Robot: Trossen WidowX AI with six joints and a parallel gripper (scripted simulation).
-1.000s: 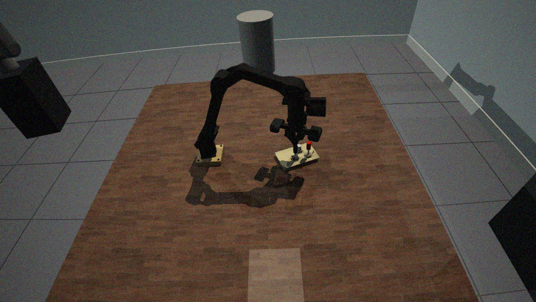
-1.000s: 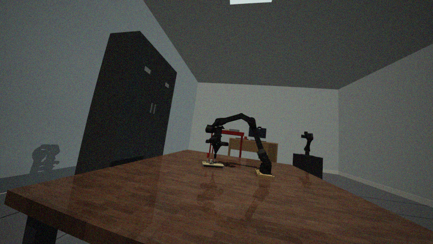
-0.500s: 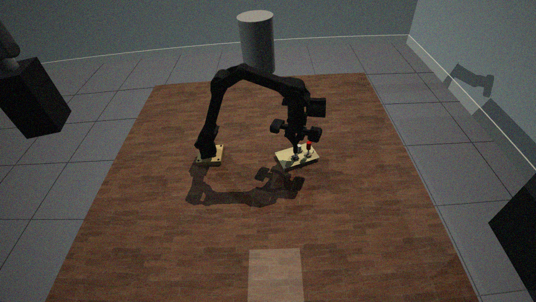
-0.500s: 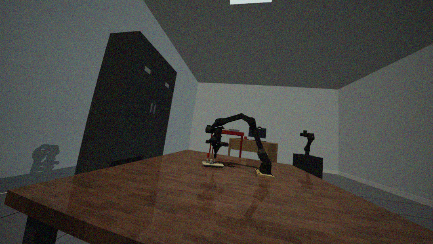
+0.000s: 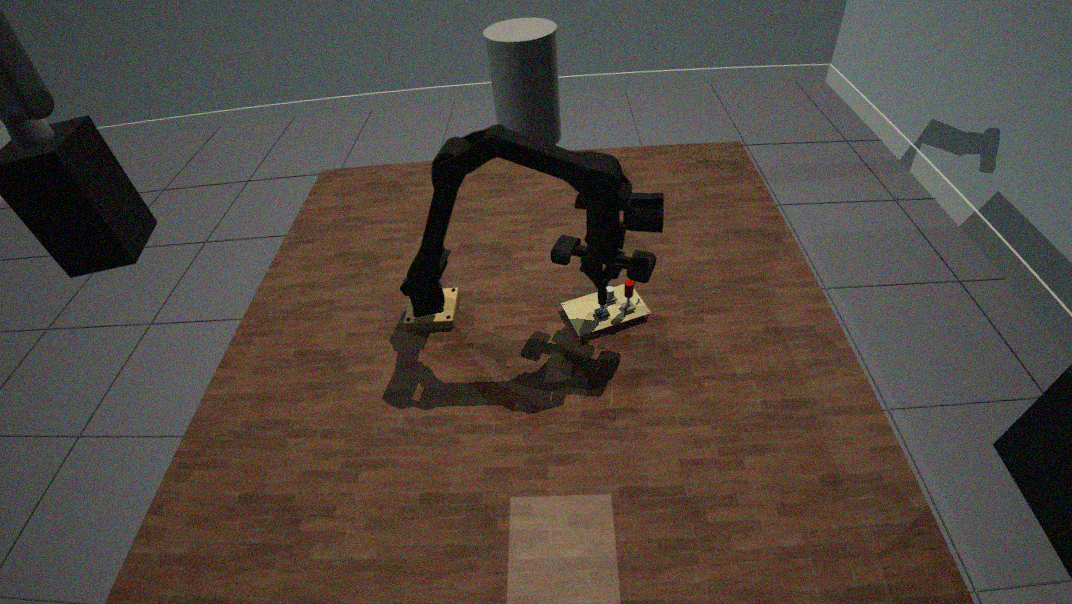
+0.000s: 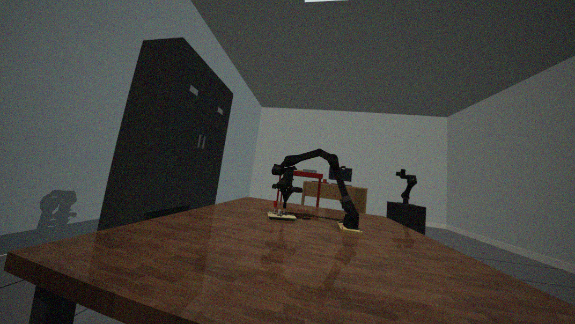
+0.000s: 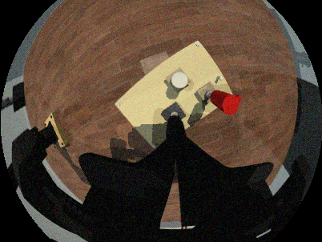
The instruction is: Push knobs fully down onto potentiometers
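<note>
The dark knob lies 2 cm below my gripper tip. Round my gripper tip: red knob (6 cm ahead, 1 cm below).
</note>
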